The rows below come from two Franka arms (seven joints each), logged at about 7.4 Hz.
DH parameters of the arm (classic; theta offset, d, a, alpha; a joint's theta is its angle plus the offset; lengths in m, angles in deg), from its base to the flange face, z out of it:
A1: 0 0.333 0 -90
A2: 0 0 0 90
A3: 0 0.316 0.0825 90
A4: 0 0 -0.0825 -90
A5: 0 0.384 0 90
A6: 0 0 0.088 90
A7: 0 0.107 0 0
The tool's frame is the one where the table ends.
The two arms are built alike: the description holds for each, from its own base.
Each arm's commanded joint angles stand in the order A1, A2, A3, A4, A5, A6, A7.
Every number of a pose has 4 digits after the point.
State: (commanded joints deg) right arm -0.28 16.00 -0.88 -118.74 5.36 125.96 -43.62; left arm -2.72 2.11 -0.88 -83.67 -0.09 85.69 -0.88
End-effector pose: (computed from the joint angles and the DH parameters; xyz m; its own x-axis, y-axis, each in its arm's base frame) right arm 0.5679 -0.0081 0.2833 0.7721 0.6318 -0.0688 0.6179 -0.7715 -0.1514; left arm 0.5577 -0.0351 0.6491 0.9989 -0.0476 -0.0016 -0.0476 -0.9989 0.0021
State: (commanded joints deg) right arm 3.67 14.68 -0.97 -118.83 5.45 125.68 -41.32; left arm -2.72 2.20 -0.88 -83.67 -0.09 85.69 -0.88
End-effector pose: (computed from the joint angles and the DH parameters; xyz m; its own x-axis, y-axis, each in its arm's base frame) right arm 0.5671 0.0303 0.2954 0.7556 0.6522 -0.0609 0.6405 -0.7552 -0.1396; left arm 0.5582 -0.0351 0.6483 0.9989 -0.0476 -0.0032 -0.0476 -0.9989 0.0021
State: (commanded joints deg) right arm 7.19 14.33 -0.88 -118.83 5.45 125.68 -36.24; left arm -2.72 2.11 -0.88 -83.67 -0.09 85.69 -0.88
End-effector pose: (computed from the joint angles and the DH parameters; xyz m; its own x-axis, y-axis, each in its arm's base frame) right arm 0.5643 0.0659 0.2988 0.7715 0.6326 -0.0676 0.6217 -0.7722 -0.1308; left arm 0.5577 -0.0351 0.6491 0.9989 -0.0476 -0.0016 -0.0476 -0.9989 0.0021
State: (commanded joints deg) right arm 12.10 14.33 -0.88 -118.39 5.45 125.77 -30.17; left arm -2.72 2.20 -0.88 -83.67 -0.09 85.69 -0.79
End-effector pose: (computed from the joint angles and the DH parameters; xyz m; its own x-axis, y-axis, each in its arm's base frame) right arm 0.5592 0.1145 0.3021 0.7838 0.6167 -0.0729 0.6072 -0.7857 -0.1187; left arm 0.5582 -0.0351 0.6483 0.9988 -0.0491 -0.0032 -0.0491 -0.9988 0.0021
